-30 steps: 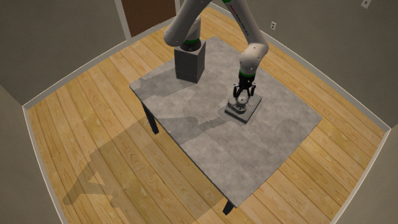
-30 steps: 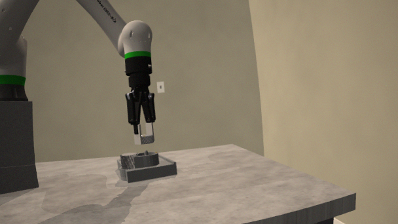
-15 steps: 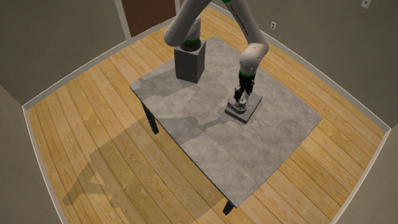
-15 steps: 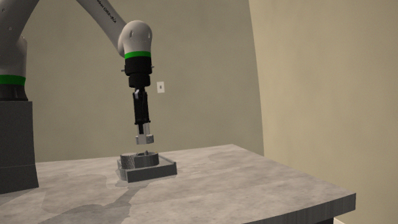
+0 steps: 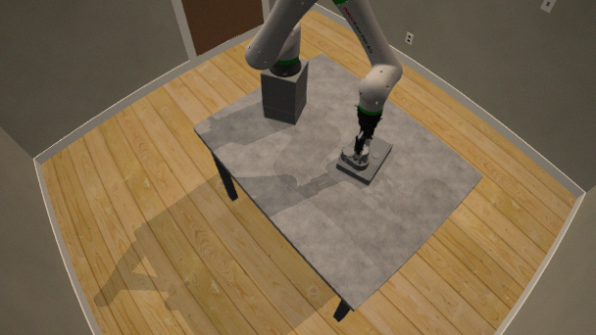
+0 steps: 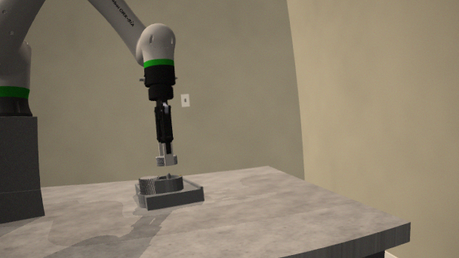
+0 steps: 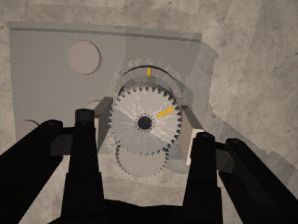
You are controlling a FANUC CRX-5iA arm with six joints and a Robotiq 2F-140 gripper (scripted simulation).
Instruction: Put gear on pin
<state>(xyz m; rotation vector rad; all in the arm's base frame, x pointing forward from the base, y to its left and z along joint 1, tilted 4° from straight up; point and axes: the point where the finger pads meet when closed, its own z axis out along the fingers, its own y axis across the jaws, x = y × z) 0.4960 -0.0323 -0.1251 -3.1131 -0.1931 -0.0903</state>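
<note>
Right now my hand is 2 cm above the loose gear.
</note>
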